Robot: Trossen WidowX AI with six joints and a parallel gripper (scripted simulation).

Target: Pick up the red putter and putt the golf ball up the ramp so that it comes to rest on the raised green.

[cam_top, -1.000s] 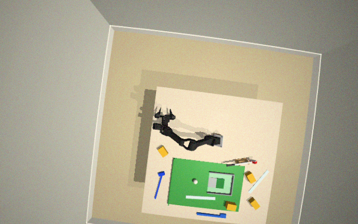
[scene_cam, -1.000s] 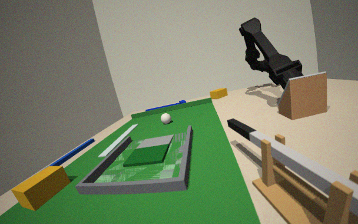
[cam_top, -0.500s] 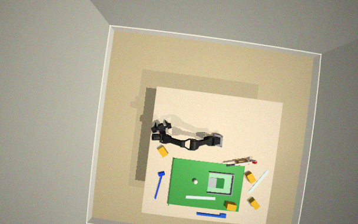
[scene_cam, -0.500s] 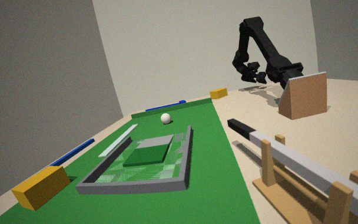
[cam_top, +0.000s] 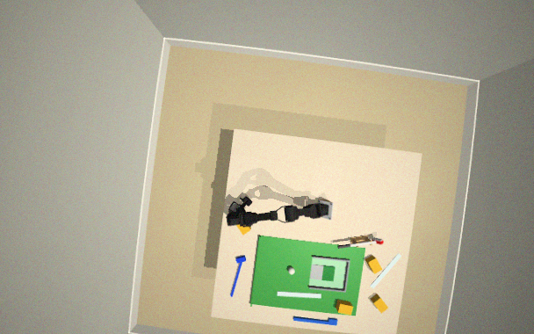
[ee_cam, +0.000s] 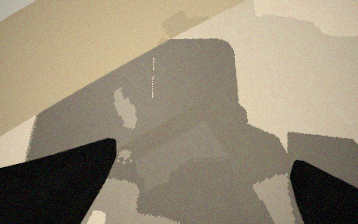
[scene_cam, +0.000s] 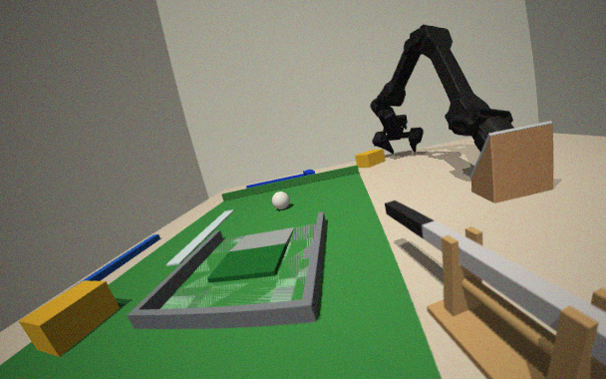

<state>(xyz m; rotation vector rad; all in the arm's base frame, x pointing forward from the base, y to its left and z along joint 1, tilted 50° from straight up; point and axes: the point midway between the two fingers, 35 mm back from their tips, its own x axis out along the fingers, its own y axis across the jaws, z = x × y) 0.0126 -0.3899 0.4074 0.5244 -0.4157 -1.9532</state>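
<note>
The white golf ball is 43 cm ahead of my gripper tip, 40 cm to the left of it and 2 cm above it. Also, from my gripper tip: green mat (47 cm ahead, 52 cm to the left); then red-headed putter (21 cm ahead, 84 cm to the left, 5 cm above); then grey frame (45 cm ahead, 68 cm to the left).
</note>
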